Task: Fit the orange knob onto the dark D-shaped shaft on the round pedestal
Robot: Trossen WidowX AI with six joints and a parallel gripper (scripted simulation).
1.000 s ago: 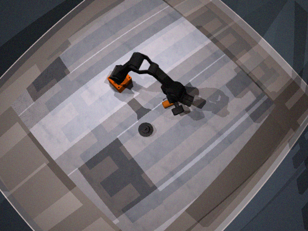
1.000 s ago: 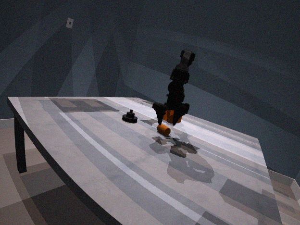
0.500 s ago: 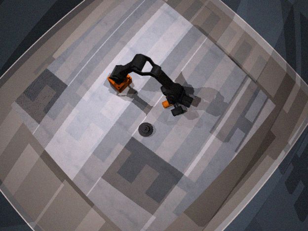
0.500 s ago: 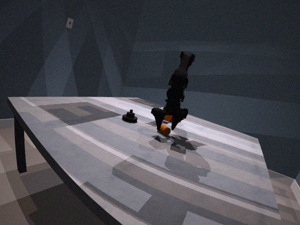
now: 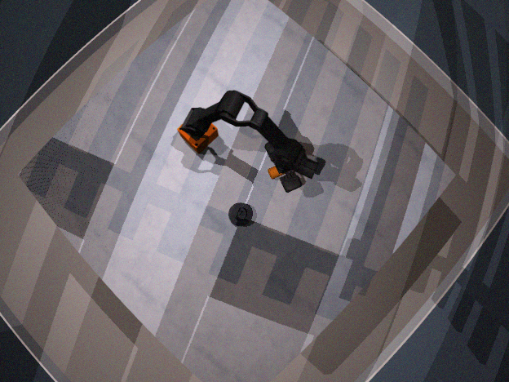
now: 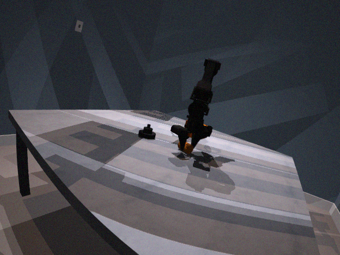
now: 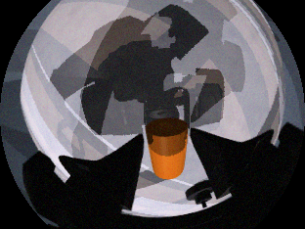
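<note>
My gripper tip is now 10 mm to the left of the orange knob, 10 mm below it and 10 mm past it. The rest, counted from my gripper tip: dark round pedestal: 220 mm to the right, 20 mm above, 10 mm behind.
</note>
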